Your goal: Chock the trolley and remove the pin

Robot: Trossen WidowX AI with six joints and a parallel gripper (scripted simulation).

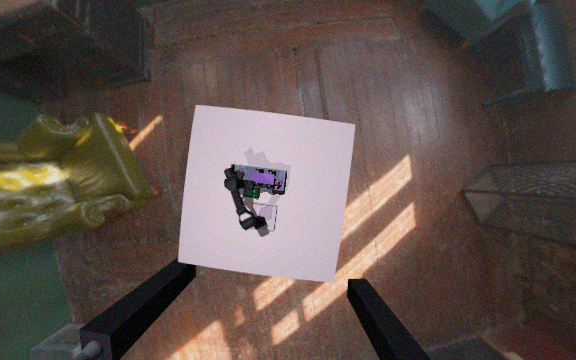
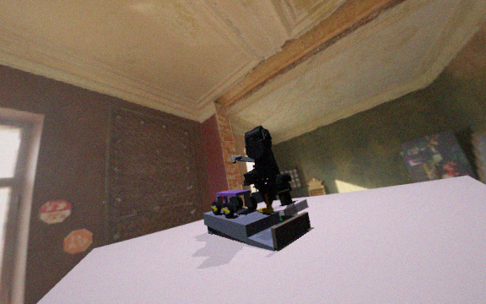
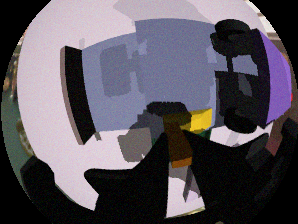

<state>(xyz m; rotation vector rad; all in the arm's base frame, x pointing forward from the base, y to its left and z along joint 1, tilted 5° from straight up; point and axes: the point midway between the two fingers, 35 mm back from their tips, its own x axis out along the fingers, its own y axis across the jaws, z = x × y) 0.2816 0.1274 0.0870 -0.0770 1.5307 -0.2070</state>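
Right now the red stop pin is 2 cm ahead of my gripper tip, 25 cm to the right of it and 4 cm above it. From my gripper tip the other things lie so: yellow chock: 2 cm to the right, 1 cm below; grey ramp: 6 cm ahead, 6 cm to the left, 9 cm below; green tray: 7 cm behind, 3 cm to the right, 9 cm below.
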